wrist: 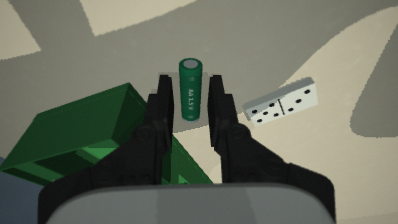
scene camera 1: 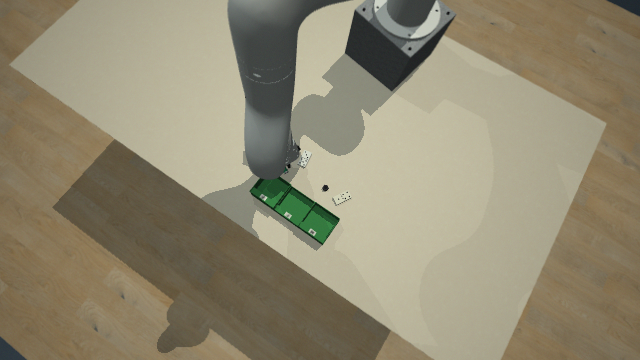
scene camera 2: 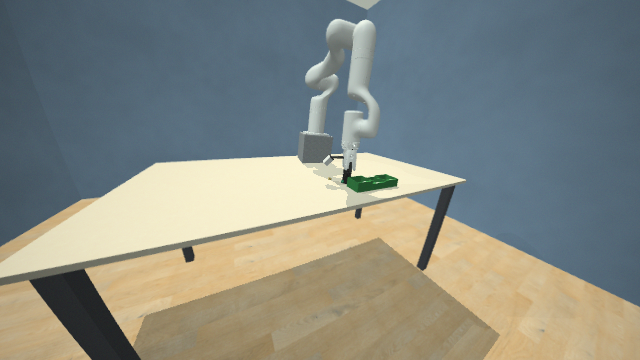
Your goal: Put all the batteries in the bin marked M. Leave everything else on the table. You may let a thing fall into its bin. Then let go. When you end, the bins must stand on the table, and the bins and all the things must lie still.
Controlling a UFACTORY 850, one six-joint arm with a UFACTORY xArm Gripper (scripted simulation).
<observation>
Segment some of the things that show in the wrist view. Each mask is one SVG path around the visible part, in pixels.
My gripper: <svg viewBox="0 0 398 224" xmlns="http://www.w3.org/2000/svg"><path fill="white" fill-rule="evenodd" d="M38 196L37 224L336 223L335 189L331 180L320 173L291 162L286 163L276 153L253 139L250 129L246 125L239 123L233 95L225 94L221 75L210 77L207 109L211 147L214 147L214 152L221 156L222 183L161 185L162 157L172 147L174 98L172 78L168 75L160 75L157 94L149 94L143 124L136 126L132 130L128 141L100 159L93 167L86 167L48 183L42 188Z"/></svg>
A white domino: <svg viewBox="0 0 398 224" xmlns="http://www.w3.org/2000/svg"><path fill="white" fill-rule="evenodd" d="M313 79L308 77L244 103L245 111L253 124L258 126L318 105L316 86Z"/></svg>
</observation>
